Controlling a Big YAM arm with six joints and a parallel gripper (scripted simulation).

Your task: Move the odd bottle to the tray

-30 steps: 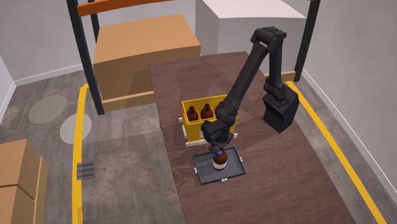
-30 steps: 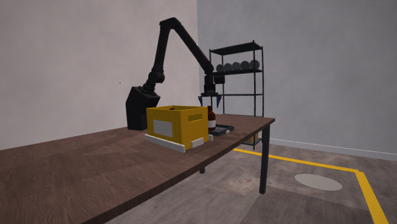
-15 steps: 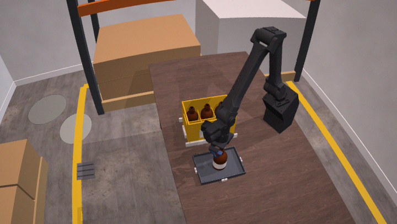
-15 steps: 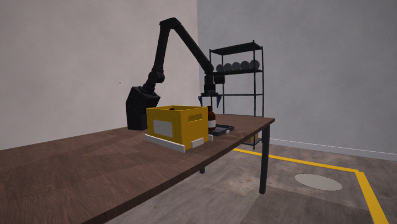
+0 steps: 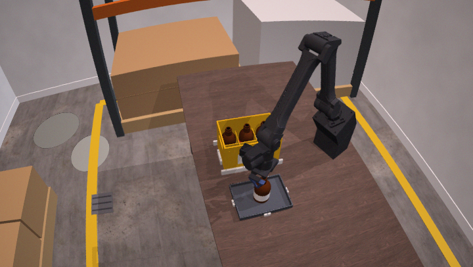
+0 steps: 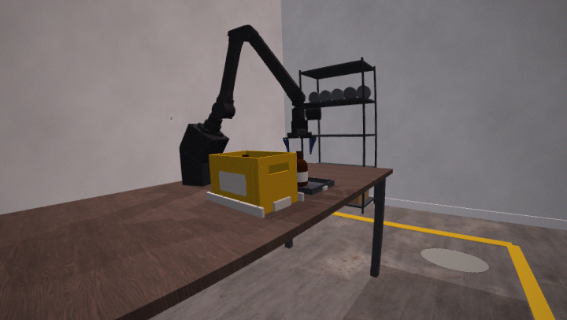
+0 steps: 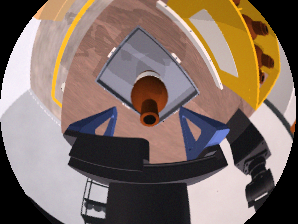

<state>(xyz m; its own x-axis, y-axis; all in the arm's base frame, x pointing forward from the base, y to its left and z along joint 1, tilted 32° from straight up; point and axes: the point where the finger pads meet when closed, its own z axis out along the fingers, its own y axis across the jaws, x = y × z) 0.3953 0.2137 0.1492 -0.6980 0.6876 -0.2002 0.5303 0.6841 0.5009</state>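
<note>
Right now the glass bottle is 70 mm below my hand and 10 mm behind it. Also, from my hand: dark tray: 140 mm below; then yellow crate: 270 mm to the right, 70 mm below, 20 mm ahead.
</note>
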